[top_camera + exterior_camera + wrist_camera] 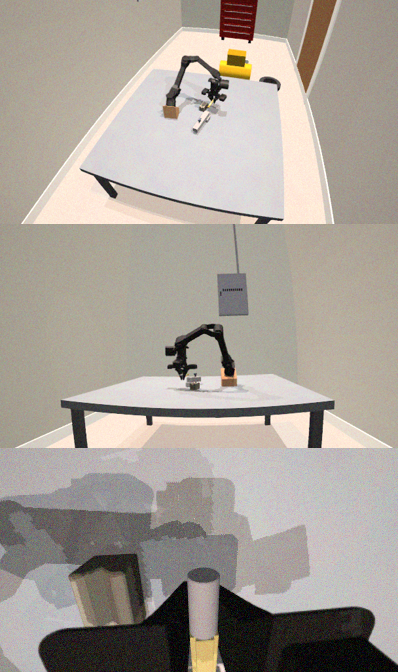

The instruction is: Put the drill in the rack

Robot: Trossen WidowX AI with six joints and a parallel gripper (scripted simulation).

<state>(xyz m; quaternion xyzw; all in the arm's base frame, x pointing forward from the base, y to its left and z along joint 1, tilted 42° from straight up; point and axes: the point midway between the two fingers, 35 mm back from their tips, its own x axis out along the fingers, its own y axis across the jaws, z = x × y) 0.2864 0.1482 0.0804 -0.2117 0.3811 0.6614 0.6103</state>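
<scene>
My gripper tip is 8 cm past the holder block, 2 cm to the left of it and 4 cm above it. From my gripper tip the other things lie so: dark key 4 cm behind, 22 cm to the right, 1 cm below; then drill 1 cm behind, 4 cm to the right, 3 cm above.
</scene>
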